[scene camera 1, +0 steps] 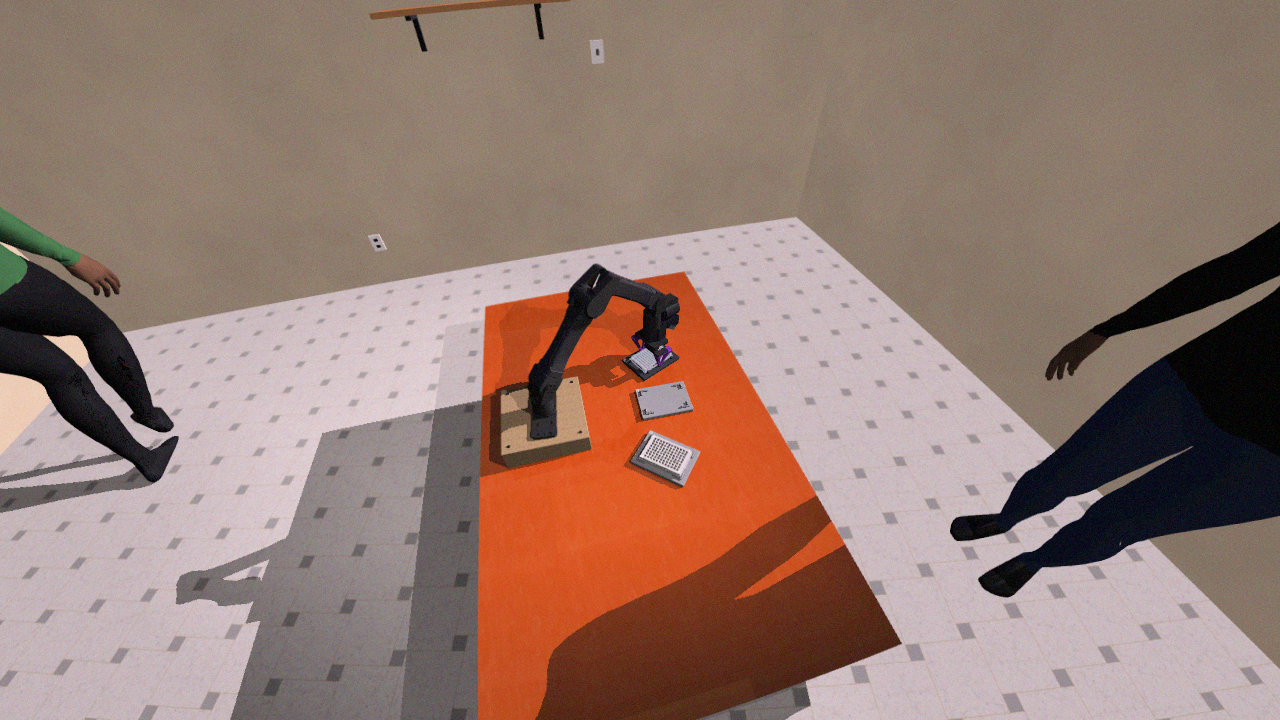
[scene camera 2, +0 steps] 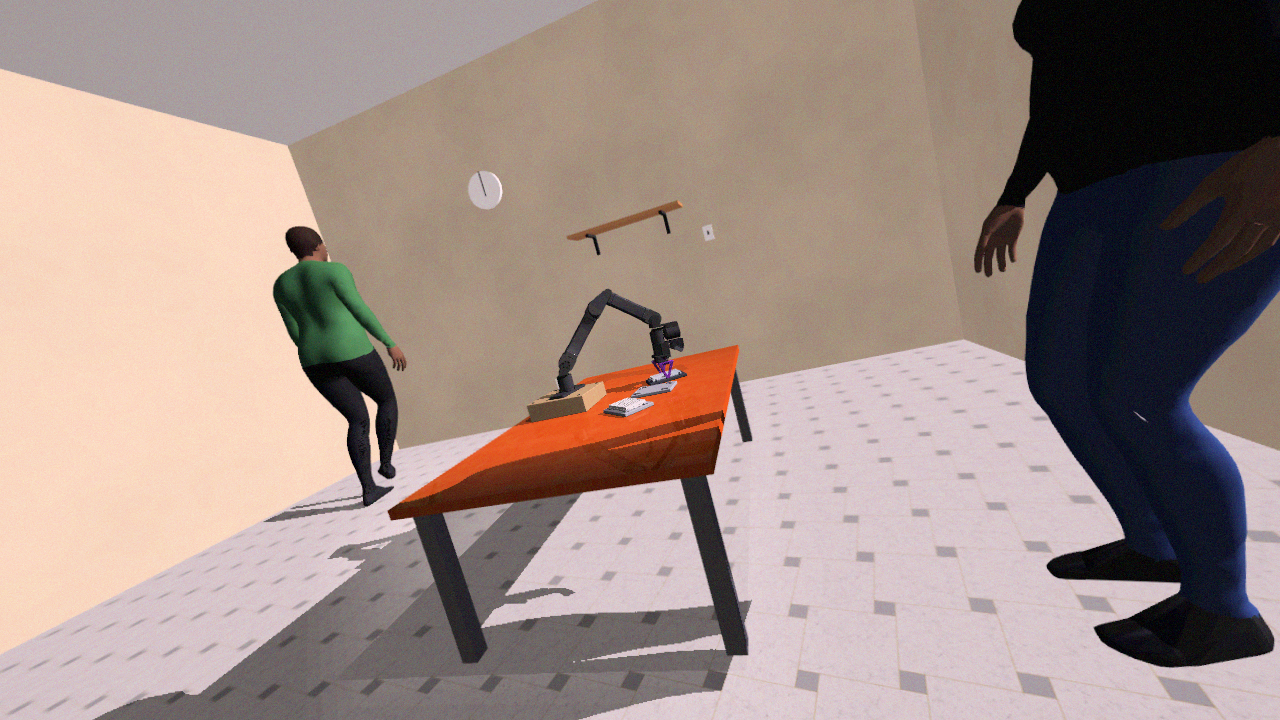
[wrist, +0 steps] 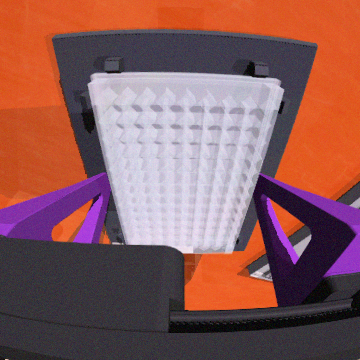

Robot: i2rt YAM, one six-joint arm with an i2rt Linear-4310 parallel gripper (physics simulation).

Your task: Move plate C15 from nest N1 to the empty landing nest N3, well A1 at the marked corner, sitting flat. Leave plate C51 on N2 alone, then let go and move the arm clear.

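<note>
Plate C15 (wrist: 182,157) (scene camera 1: 642,360) (scene camera 2: 667,375) is a clear white well plate lying flat on the dark nest N1 (wrist: 178,50), held in by small corner stops. My gripper (wrist: 181,180) (scene camera 1: 657,350) (scene camera 2: 663,366) is open. Its purple fingers stand low on either side of the plate's near half, a little apart from its long sides. The empty grey nest N3 (scene camera 1: 663,400) (scene camera 2: 655,389) lies just in front of N1; a corner of it shows in the wrist view (wrist: 262,272). Plate C51 (scene camera 1: 665,456) (scene camera 2: 629,406) sits on N2 beyond that.
The arm stands on a wooden base block (scene camera 1: 543,420) (scene camera 2: 565,400) on the orange table (scene camera 1: 582,573) (scene camera 2: 573,447). A person in green (scene camera 1: 53,340) (scene camera 2: 330,313) is left of the table and a person in dark clothes (scene camera 1: 1163,429) (scene camera 2: 1146,313) is at the right.
</note>
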